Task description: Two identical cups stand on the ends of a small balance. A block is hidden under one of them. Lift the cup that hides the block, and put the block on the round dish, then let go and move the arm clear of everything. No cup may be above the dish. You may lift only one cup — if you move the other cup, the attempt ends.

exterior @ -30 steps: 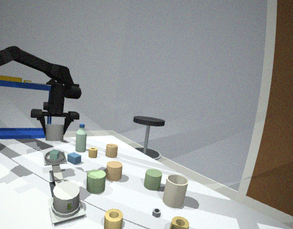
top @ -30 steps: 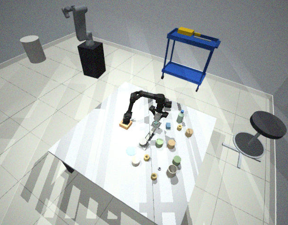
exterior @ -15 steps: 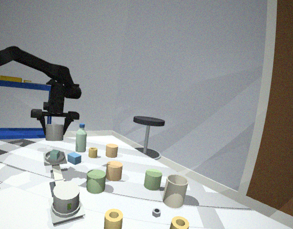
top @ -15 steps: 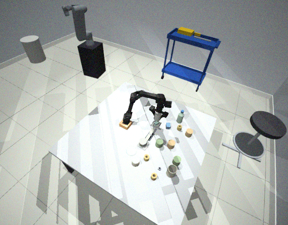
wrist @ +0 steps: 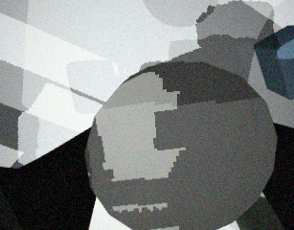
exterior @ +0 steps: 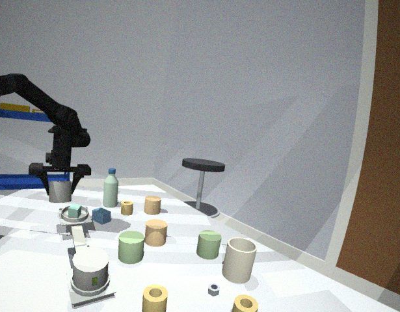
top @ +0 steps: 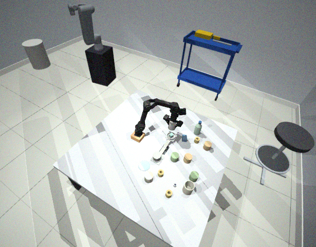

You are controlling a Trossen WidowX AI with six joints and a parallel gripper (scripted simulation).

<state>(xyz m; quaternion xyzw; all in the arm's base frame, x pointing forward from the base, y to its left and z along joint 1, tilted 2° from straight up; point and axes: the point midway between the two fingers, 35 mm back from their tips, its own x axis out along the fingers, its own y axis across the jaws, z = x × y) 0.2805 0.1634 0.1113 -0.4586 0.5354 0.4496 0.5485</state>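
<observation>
My gripper tip is 100 mm past the round light-blue dish, 440 mm to the left of it and 110 mm above it. From my gripper tip the other things lie so: small nut: 200 mm ahead, 510 mm to the right, 110 mm below; small balance: 210 mm to the right, 80 mm below; pale green bottle: 240 mm ahead, 120 mm to the left.
</observation>
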